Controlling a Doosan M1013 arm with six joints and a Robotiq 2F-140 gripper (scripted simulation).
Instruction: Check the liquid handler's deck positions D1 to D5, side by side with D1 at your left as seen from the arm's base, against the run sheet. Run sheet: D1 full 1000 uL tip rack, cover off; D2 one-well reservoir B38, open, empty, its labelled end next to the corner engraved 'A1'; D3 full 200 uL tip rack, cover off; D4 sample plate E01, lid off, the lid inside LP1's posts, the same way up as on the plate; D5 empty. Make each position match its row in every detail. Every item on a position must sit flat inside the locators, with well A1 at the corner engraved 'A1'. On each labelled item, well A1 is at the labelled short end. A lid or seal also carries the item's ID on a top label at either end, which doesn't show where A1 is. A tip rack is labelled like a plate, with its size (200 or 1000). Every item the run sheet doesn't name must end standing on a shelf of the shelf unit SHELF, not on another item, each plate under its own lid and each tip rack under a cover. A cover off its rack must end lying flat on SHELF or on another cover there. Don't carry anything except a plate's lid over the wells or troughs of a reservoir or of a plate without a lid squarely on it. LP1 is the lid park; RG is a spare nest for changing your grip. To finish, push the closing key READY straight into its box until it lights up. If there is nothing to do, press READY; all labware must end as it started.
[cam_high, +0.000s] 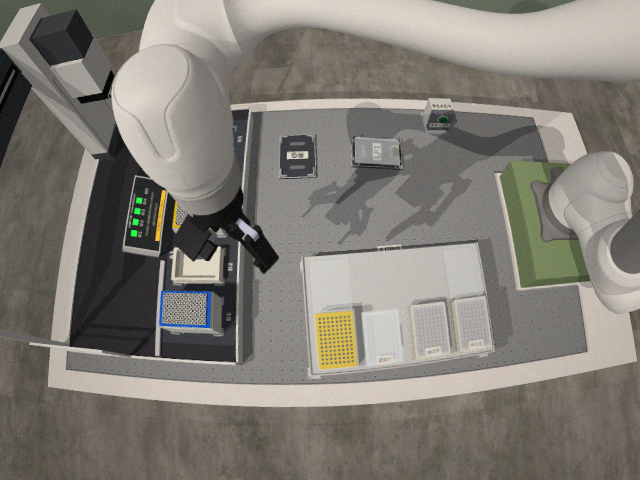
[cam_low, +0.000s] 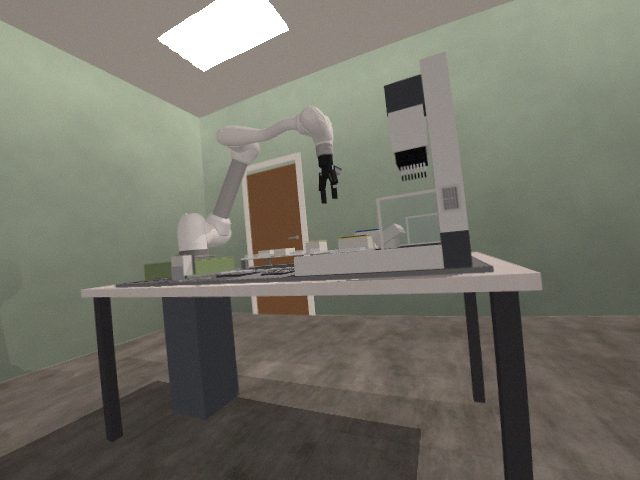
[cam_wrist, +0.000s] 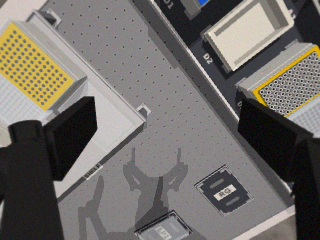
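Now: the blue-rimmed tip rack 16 cm ahead of my hand, 8 cm to the left of it and 22 cm below it. The rest, counted from my hand: yellow-rimmed tip rack (18 cm ahead, 15 cm to the right, 24 cm below); clear lid (28 cm behind, 13 cm to the left, 27 cm below); cream one-well reservoir (17 cm ahead, 4 cm to the right, 27 cm below).
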